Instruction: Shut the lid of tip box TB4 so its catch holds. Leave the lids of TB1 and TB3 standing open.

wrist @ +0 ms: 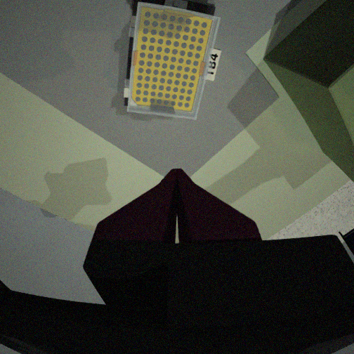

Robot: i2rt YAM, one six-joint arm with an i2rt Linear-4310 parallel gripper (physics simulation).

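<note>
Tip box TB4 is at the upper middle of the wrist view, with a yellow top full of grey round holes and a white label on its right side. A clear, pale-edged cover lies flat over the yellow top, and its rim follows the box outline. A grey patch sits at its near edge; whether the catch holds cannot be told. My gripper is shut and empty, and shows nearer the camera, below the box in the view and apart from it. TB1 and TB3 do not show.
A dark green, high-walled container stands at the upper right. Black parts show at the far edge of the box. The surface has grey and pale green areas with shadows. A speckled pale surface shows at the right.
</note>
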